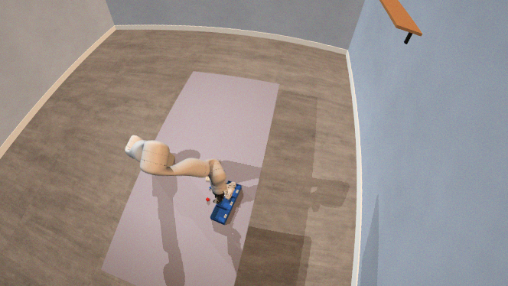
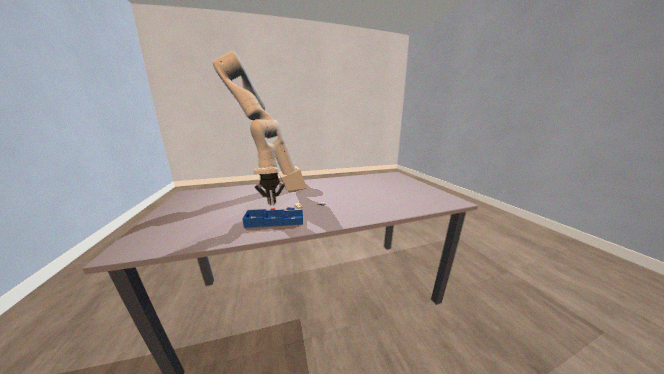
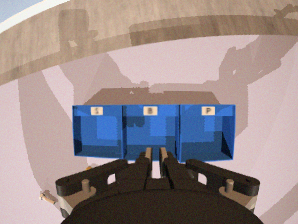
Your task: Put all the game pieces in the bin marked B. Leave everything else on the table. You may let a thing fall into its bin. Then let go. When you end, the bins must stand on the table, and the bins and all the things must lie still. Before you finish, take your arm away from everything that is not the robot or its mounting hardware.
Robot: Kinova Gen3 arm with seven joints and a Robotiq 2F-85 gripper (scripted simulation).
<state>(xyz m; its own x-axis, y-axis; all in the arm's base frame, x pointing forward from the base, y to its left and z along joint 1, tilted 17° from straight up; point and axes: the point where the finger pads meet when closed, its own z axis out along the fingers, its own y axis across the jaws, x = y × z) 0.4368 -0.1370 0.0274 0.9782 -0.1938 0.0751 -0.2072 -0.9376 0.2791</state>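
Now: the blue bin 7 cm below my hand and 2 cm ahead of it. From my hand the other things lie so: blue stick 9 cm to the left, 9 cm below, 9 cm behind; then red game piece 9 cm below, 9 cm behind; then brass ring 13 cm to the left, 9 cm below, 4 cm behind.
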